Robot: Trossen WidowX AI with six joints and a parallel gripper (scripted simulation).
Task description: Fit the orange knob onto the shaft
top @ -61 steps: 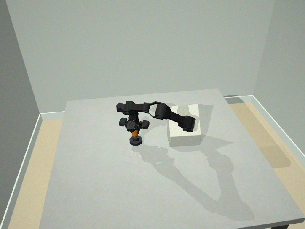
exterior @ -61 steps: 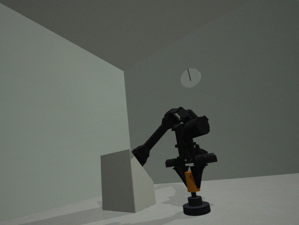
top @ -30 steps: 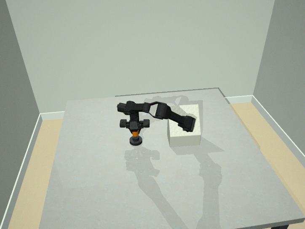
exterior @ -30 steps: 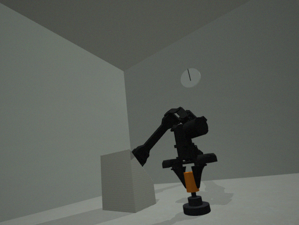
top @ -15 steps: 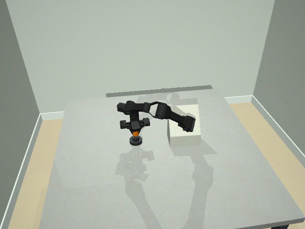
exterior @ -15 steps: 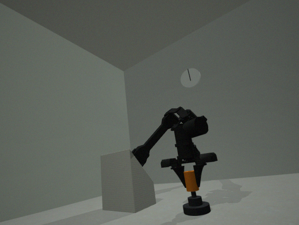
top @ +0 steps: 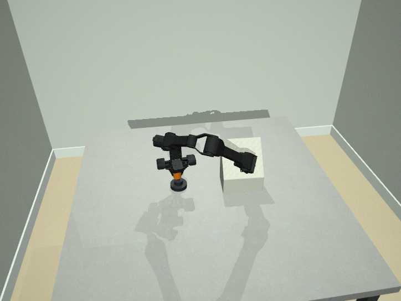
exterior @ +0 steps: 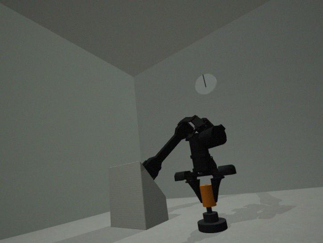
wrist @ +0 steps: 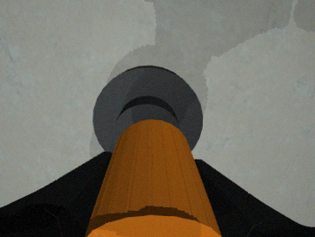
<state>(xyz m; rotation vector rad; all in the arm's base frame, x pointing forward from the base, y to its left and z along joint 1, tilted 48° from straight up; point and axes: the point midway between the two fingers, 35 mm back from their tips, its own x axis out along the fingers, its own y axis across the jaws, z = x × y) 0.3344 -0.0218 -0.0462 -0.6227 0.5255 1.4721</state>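
The dark pedestal is 4 cm below my gripper tip. Also, from my gripper tip: orange knob (2 cm above).
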